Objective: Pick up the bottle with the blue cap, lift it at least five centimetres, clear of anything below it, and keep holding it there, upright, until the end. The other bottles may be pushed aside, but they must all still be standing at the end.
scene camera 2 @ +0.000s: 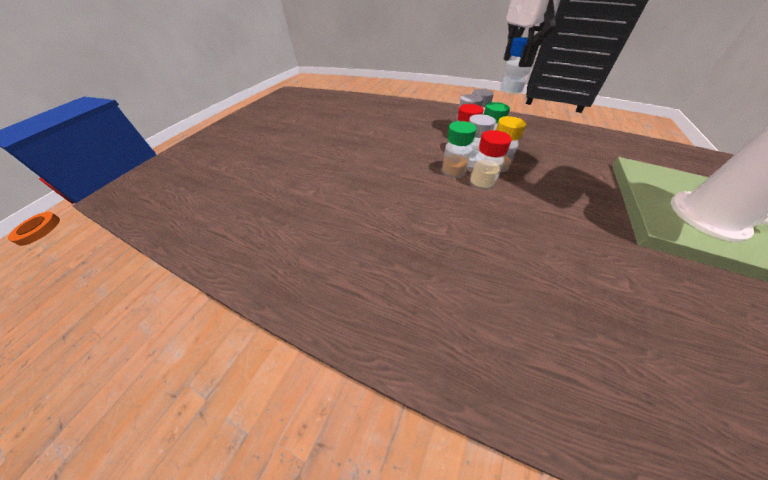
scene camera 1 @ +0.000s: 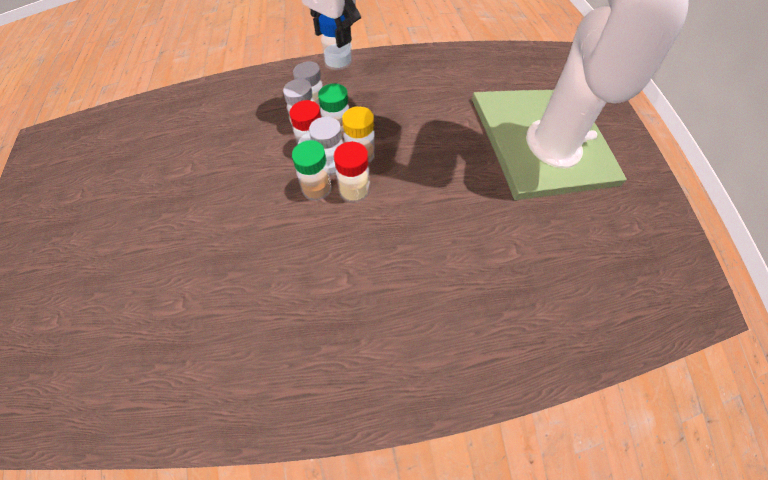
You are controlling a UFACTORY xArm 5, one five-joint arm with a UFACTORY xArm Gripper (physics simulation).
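Where they show: gripper, fingertip midpoint: (scene camera 2: 517, 63) (scene camera 1: 333, 38); arm's base, origin of the base link: (scene camera 2: 707, 216) (scene camera 1: 554, 144).
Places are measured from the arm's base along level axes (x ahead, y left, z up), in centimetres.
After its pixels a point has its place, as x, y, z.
My gripper (scene camera 1: 331, 36) {39.5, -24.4, 15.2} (scene camera 2: 516, 59) {39.5, -24.4, 15.2} is shut on the bottle with the blue cap (scene camera 1: 338, 56) {39.2, -21.9, 12.5} (scene camera 2: 514, 83) {39.0, -21.9, 11.7}, its fingers on either side at the cap. The bottle hangs upright or nearly so, in the air above the table's far side, behind the other bottles. Standing in a tight group are a front green-capped bottle (scene camera 1: 308, 157) {48.8, -3.0, 8.0} (scene camera 2: 461, 133) {48.7, -1.3, 7.8}, a front red-capped one (scene camera 1: 351, 158) {42.2, -0.6, 7.9} (scene camera 2: 495, 144) {42.3, 1.2, 7.8}, a yellow-capped one (scene camera 1: 357, 122) {39.3, -8.0, 7.9} (scene camera 2: 510, 128) {39.3, -6.5, 7.7}, a rear red-capped one (scene camera 1: 305, 115) {47.6, -12.7, 8.0} (scene camera 2: 470, 113) {47.6, -11.4, 7.8}, a rear green-capped one (scene camera 1: 333, 97) {41.9, -15.6, 8.0} (scene camera 2: 496, 111) {42.0, -14.4, 7.8} and several grey-capped ones (scene camera 1: 325, 132) {45.0, -7.5, 7.9} (scene camera 2: 481, 125) {45.1, -6.0, 7.8}. The rear bottles are partly hidden.
The arm's base stands on a green plate (scene camera 1: 498, 113) {8.3, -10.6, -0.1} (scene camera 2: 634, 209) {13.1, 1.0, -0.9} at the right of the brown table (scene camera 1: 339, 311) {50.3, 19.8, -2.6} (scene camera 2: 368, 254) {59.5, 24.0, -2.5}. In scene camera 2, a black slatted object (scene camera 2: 589, 50) shows behind the gripper, and a blue box (scene camera 2: 84, 147) shows at the left.
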